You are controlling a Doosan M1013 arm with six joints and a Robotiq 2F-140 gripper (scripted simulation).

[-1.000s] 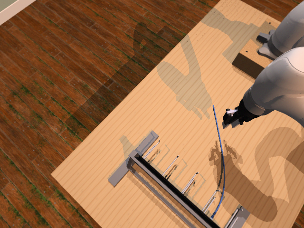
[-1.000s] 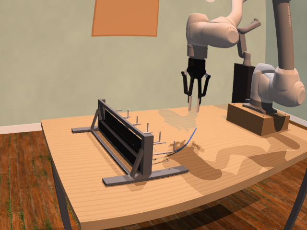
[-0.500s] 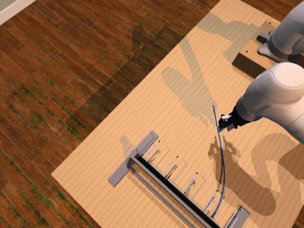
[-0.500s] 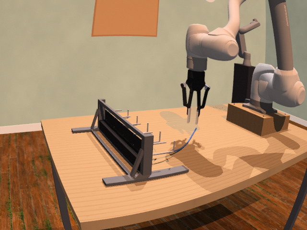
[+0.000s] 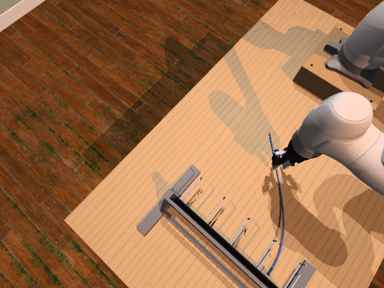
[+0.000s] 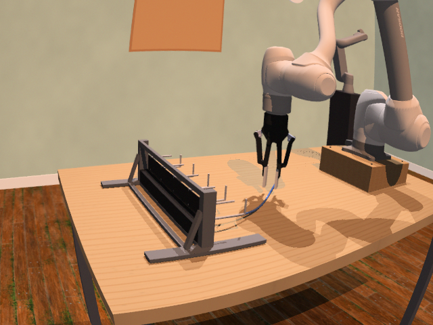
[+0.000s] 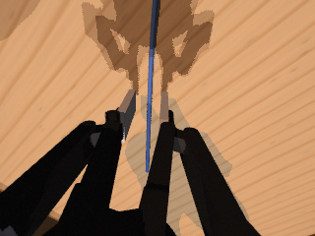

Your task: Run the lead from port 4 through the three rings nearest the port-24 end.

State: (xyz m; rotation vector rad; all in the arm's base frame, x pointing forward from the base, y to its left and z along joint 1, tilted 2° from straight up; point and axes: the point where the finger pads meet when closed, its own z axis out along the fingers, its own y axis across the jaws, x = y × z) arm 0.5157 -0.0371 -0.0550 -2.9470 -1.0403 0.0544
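The lead end lies 11 cm behind my hand, 9 cm to the right of it and 6 cm below it. Round my hand: dark grey rack 34 cm ahead, 1 cm to the right, 1 cm above.
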